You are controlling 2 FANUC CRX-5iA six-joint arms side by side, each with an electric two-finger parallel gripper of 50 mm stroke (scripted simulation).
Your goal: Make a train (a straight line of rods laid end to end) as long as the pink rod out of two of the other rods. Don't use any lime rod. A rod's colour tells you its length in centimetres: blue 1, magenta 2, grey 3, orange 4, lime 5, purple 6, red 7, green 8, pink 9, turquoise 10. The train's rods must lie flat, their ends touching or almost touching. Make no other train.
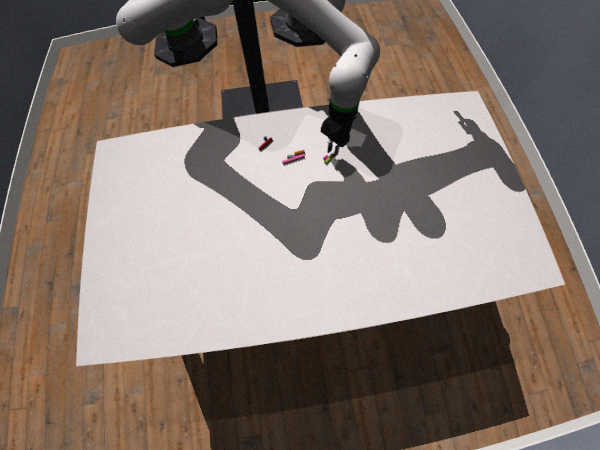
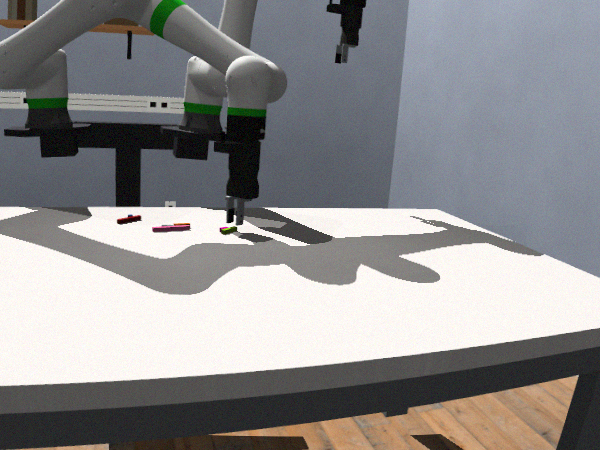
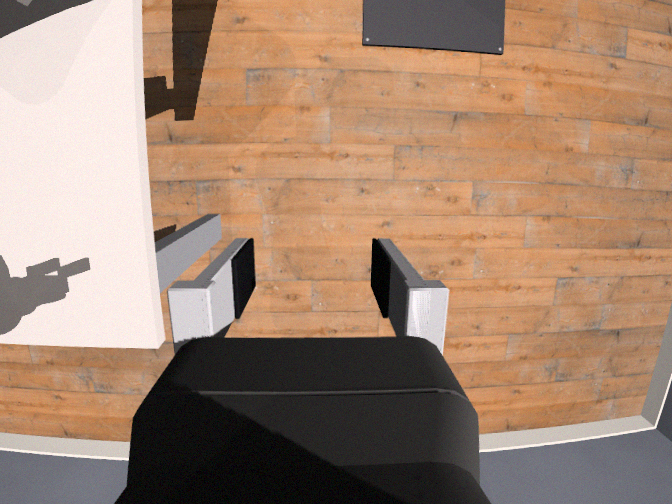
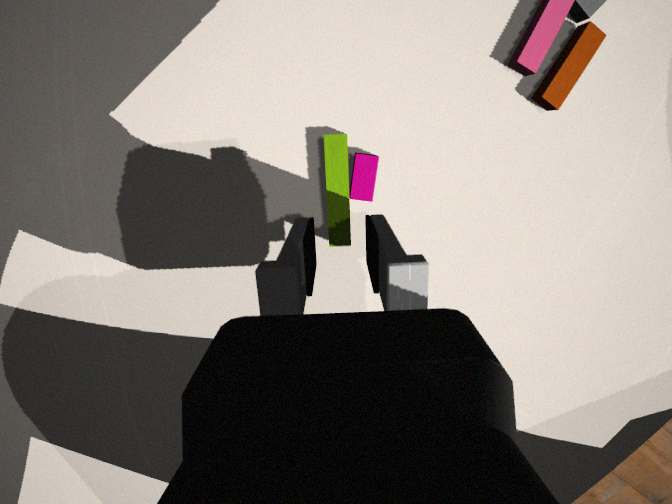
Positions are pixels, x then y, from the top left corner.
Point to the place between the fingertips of my right gripper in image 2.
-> At 234,223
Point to a lime rod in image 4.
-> At 335,145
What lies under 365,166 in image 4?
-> A magenta rod.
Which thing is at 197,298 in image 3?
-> My left gripper.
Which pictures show my left gripper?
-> Image 2 and image 3 only.
